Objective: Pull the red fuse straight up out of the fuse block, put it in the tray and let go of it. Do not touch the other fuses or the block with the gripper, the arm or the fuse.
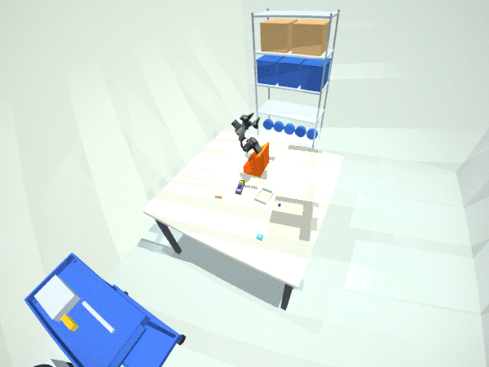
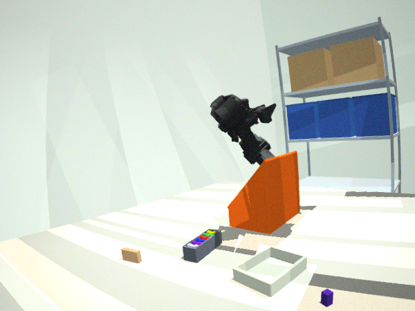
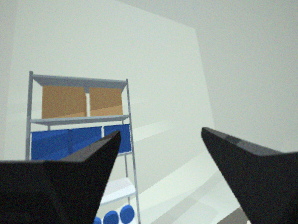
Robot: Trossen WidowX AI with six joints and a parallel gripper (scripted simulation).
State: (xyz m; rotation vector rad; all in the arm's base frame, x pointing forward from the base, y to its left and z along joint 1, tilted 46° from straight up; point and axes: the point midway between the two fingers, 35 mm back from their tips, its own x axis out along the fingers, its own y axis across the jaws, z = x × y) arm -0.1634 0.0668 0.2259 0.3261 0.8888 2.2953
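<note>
Right now the red fuse is 49 cm ahead of my gripper tip, 38 cm below it and 5 cm to the left of it. The rest, counted from my gripper tip: tray 51 cm ahead, 40 cm below, 26 cm to the left.
</note>
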